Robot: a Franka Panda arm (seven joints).
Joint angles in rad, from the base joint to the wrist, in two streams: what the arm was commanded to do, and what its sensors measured. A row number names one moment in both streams.
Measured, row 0:
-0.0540 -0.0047 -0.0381 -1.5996 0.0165 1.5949 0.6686
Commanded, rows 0 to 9:
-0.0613 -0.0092 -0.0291 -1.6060 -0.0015 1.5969 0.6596
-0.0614 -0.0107 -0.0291 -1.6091 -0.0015 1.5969 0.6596
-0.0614 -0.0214 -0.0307 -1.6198 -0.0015 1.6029 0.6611
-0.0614 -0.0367 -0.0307 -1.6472 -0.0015 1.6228 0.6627
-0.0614 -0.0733 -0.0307 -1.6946 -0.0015 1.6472 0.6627
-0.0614 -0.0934 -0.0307 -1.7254 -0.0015 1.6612 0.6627
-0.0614 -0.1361 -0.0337 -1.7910 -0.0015 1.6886 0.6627
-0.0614 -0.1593 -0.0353 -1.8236 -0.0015 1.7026 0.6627
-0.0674 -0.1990 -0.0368 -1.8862 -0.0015 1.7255 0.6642
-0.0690 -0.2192 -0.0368 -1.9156 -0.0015 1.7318 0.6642
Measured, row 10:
-0.0570 -0.0632 -0.0393 -1.7017 0.0164 1.6473 0.6686
